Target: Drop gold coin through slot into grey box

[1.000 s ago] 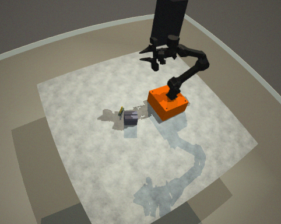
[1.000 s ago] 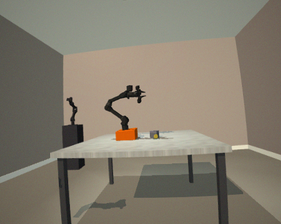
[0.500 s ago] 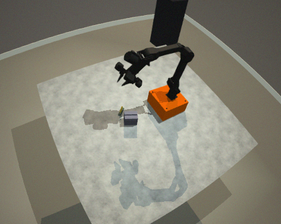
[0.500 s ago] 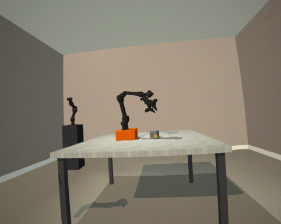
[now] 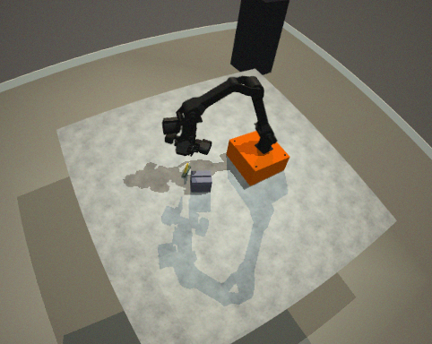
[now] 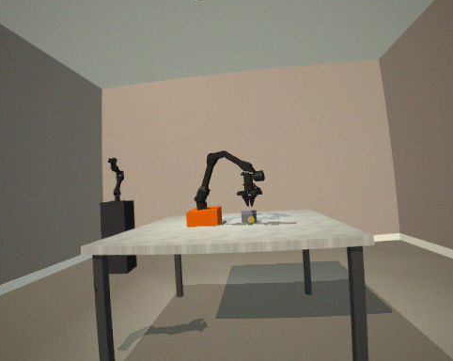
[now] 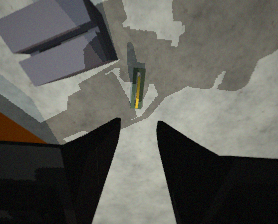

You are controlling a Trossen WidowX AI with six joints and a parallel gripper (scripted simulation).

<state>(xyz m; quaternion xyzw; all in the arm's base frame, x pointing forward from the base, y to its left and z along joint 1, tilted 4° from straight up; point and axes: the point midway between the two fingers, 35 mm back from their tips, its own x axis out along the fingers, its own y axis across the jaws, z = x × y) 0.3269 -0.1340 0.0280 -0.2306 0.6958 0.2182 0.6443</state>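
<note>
Right now my gripper tip is 90 mm above the gold coin.
</note>
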